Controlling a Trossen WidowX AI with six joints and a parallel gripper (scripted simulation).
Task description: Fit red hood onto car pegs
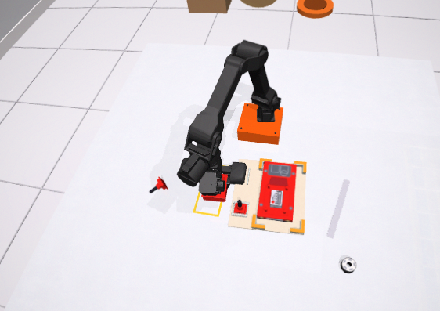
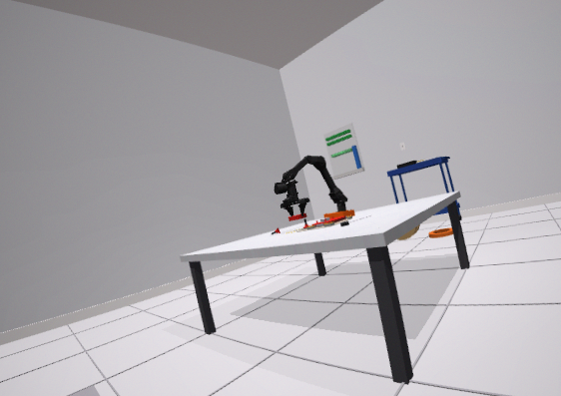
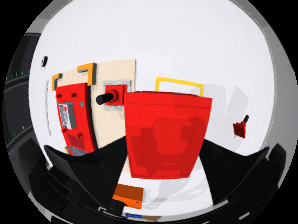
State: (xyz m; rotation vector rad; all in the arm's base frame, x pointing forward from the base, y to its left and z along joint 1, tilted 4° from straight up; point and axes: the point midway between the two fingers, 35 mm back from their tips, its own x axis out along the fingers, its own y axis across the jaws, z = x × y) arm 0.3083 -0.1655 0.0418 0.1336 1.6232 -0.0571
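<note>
The grey engine block lies 190 mm to the left of my gripper tip, 50 mm below it and 20 mm ahead of it. The rest, counted from my gripper tip: grey strip 370 mm to the left, 80 mm below, 40 mm ahead; red hood right at my gripper tip.
</note>
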